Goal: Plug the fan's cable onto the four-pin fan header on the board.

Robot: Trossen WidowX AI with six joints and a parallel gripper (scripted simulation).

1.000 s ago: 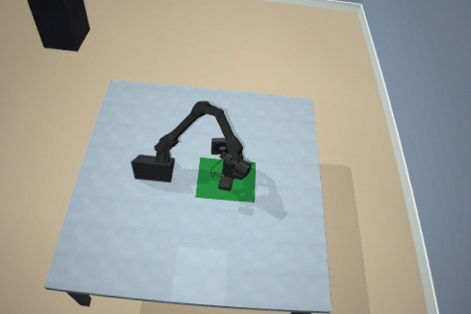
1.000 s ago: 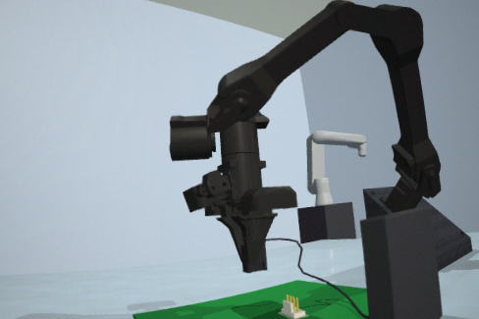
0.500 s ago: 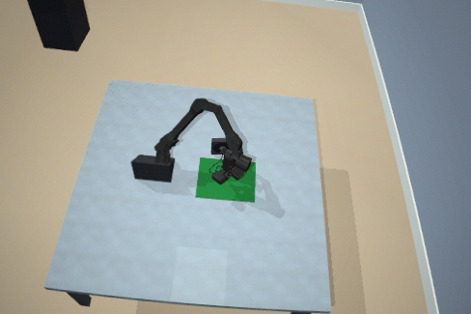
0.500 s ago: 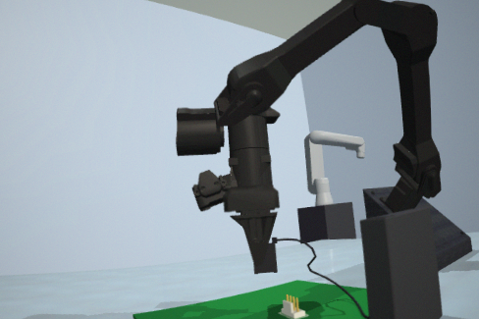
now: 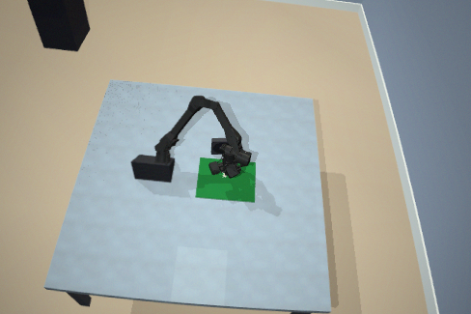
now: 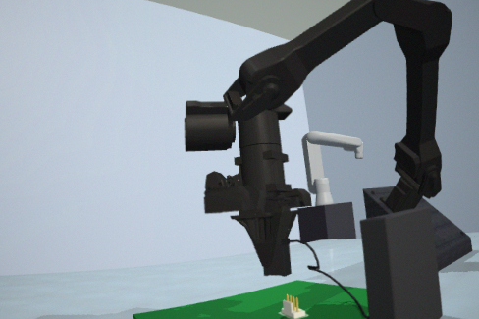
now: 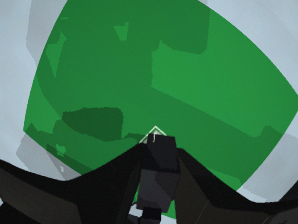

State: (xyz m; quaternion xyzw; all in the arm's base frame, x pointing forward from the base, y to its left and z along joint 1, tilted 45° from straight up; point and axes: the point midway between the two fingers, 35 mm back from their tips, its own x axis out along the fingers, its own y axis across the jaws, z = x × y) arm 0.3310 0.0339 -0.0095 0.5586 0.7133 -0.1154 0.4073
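Now: the fan header 1 cm behind my gripper tip, 3 cm to the left of it and 7 cm below it. Round my gripper tip: green board (8 cm below); black fan (4 cm behind, 16 cm to the left, 1 cm below); black fan plug (1 cm to the left, 1 cm above).
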